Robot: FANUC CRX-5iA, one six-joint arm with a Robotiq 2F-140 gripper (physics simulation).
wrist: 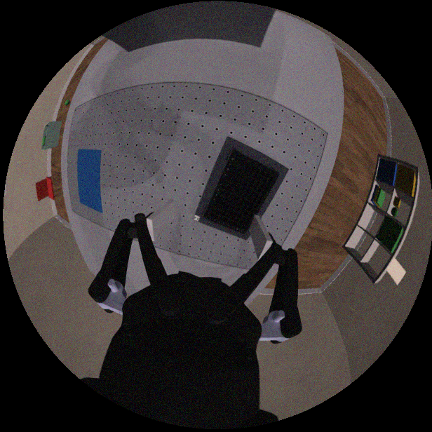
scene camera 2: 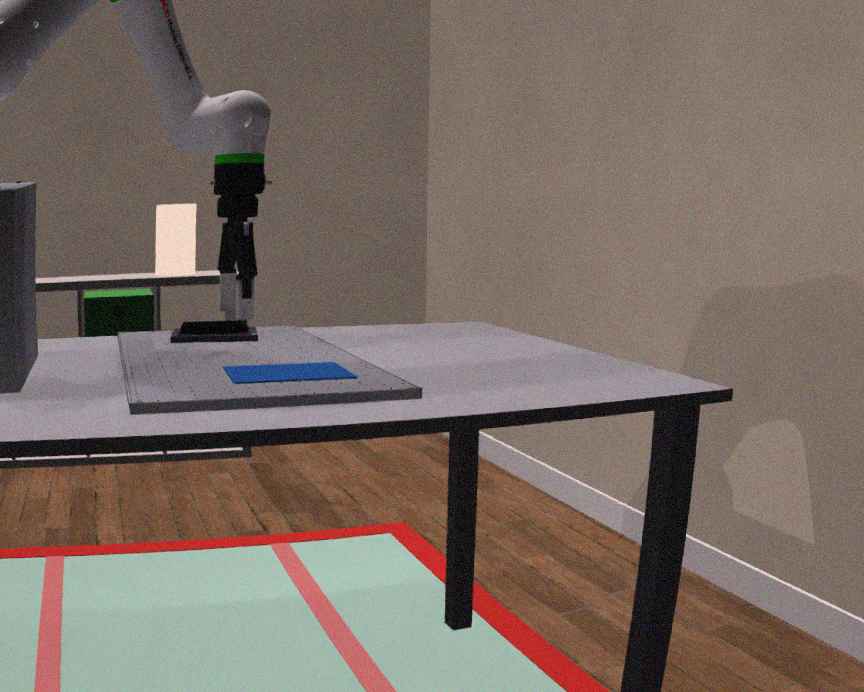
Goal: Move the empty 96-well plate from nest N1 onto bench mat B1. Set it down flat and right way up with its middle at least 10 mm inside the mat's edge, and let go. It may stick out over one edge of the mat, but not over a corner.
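Places are measured from the arm's base along level axes (x up, y ahead, z left), in centimetres.
Pixels of known places: gripper, fingertip midpoint: (scene camera 2: 236,314).
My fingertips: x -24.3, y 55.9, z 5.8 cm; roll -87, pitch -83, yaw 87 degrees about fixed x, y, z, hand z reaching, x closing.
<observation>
Ahead of a thing's pixels: the offset from my fingertips to its top centre. "pt": to the spot under its first point. Level surfaces: height alone.
The black 96-well plate {dx -1.9, dy -2.9, dz +4.3 cm} (scene camera 2: 212,327) (wrist: 241,191) sits in the dark grey nest N1 {pt dx -3.5, dy -10.8, dz +0.8 cm} (scene camera 2: 180,337) (wrist: 220,165) on the perforated board. My gripper (scene camera 2: 236,308) (wrist: 212,215) is open with nothing between its fingers, and it points down. In the scene view its tips are low, by the right end of the plate. In the wrist view one finger pad is by the plate's lower right corner and the other stands over the board, left of the nest. The blue bench mat B1 {dx -4.3 cm} (scene camera 2: 289,372) (wrist: 90,180) lies flat on the board, apart from the nest, with nothing on it.
The perforated board {dx -4.5 cm} (scene camera 2: 173,389) (wrist: 200,105) lies on the grey table {dx -5.8 cm} (scene camera 2: 562,374) (wrist: 210,62). A tall dark grey block (scene camera 2: 15,288) (wrist: 195,27) stands on the table. A shelf with coloured bins (wrist: 370,255) is beyond the table's edge.
</observation>
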